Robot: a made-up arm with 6 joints.
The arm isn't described. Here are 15 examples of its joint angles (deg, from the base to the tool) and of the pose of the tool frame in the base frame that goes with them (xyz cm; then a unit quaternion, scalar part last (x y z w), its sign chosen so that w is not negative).
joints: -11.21 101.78 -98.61 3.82 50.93 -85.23
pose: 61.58 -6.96 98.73 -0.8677 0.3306 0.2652 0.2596
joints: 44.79 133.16 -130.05 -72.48 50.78 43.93
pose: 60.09 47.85 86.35 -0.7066 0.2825 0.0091 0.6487
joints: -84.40 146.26 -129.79 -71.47 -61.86 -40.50
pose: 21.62 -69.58 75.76 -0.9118 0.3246 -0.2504 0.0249
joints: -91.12 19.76 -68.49 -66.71 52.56 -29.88
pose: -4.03 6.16 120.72 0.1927 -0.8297 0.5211 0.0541
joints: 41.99 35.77 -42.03 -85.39 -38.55 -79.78
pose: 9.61 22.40 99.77 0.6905 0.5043 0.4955 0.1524
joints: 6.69 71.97 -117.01 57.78 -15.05 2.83
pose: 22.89 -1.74 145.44 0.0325 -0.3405 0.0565 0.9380
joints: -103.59 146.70 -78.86 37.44 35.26 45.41
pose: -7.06 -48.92 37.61 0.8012 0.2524 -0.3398 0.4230
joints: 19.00 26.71 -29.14 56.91 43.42 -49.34
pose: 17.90 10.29 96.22 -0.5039 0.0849 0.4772 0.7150
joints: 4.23 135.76 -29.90 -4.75 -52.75 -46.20
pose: 36.05 6.65 40.16 -0.7699 0.3418 0.3012 0.4469
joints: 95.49 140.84 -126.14 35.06 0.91 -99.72
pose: -3.45 83.56 84.00 -0.7396 -0.5120 0.3168 0.3009
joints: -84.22 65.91 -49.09 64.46 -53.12 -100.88
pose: -6.92 -32.79 104.10 -0.1925 0.7062 -0.6629 0.1575
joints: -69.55 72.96 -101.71 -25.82 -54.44 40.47
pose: 16.49 -19.65 137.62 -0.6195 -0.2080 -0.4804 0.5850
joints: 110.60 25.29 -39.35 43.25 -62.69 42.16
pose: 9.19 12.15 114.21 0.5025 -0.1071 0.6351 0.5768
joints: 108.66 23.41 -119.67 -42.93 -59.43 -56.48
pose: 9.87 -48.55 126.74 0.1716 -0.3827 -0.5752 0.7023
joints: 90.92 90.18 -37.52 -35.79 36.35 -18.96
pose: 4.60 37.93 63.83 0.9062 0.0798 -0.4047 0.0932
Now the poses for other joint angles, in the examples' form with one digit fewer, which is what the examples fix.
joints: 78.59 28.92 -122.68 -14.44 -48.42 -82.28
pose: -12.2 -46.4 131.6 0.002 -0.283 -0.661 0.695
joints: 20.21 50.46 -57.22 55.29 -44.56 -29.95
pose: 28.0 0.0 117.8 -0.186 -0.070 -0.161 0.967
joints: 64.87 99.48 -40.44 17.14 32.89 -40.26
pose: 18.7 38.5 60.2 -0.721 0.236 0.642 0.107
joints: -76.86 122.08 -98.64 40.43 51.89 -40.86
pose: 20.9 -62.0 77.5 -0.072 0.592 -0.012 0.803
